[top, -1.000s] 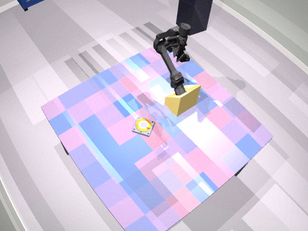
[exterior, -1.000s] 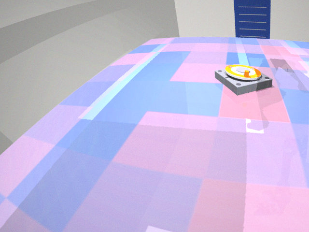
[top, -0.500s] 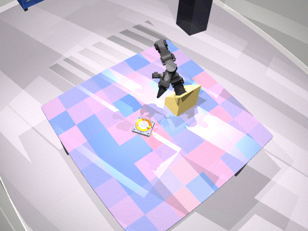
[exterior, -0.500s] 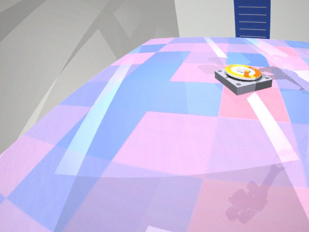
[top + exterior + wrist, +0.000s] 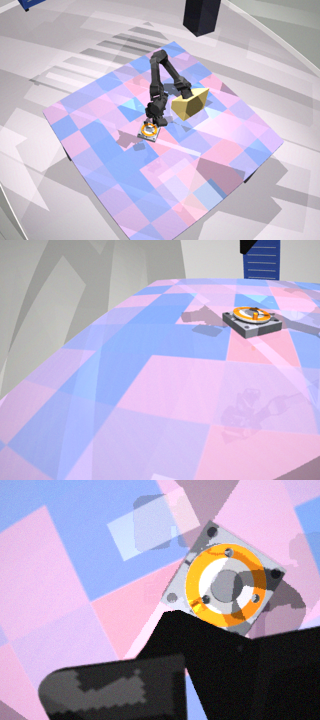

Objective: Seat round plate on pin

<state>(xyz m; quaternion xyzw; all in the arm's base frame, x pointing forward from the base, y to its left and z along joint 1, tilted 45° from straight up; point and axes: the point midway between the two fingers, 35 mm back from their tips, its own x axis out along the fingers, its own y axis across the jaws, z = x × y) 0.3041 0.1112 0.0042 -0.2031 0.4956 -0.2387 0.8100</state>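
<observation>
Right now my gripper tip is 180 mm above the base, 70 mm to the left of it and 10 mm past it.
</observation>
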